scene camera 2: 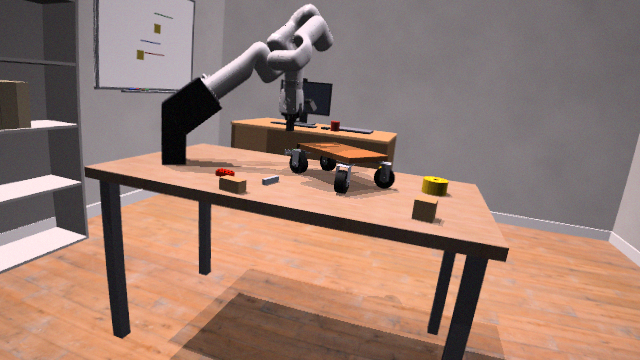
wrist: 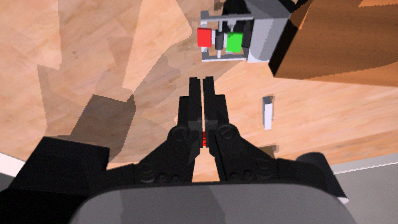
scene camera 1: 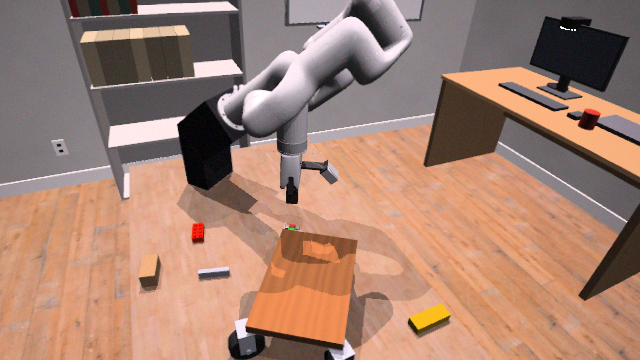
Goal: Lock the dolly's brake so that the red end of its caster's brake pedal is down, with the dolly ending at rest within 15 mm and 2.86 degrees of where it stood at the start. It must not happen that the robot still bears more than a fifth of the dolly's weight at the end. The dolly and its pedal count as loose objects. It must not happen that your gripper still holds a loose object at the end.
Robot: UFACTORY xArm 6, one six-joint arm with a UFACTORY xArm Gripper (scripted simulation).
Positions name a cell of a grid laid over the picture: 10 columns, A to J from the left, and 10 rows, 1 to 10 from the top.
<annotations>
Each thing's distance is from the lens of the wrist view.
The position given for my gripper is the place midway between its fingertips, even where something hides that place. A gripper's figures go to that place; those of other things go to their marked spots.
my gripper (wrist: F5): 0.13 m
brake pedal (wrist: F2): 0.19 m
</annotations>
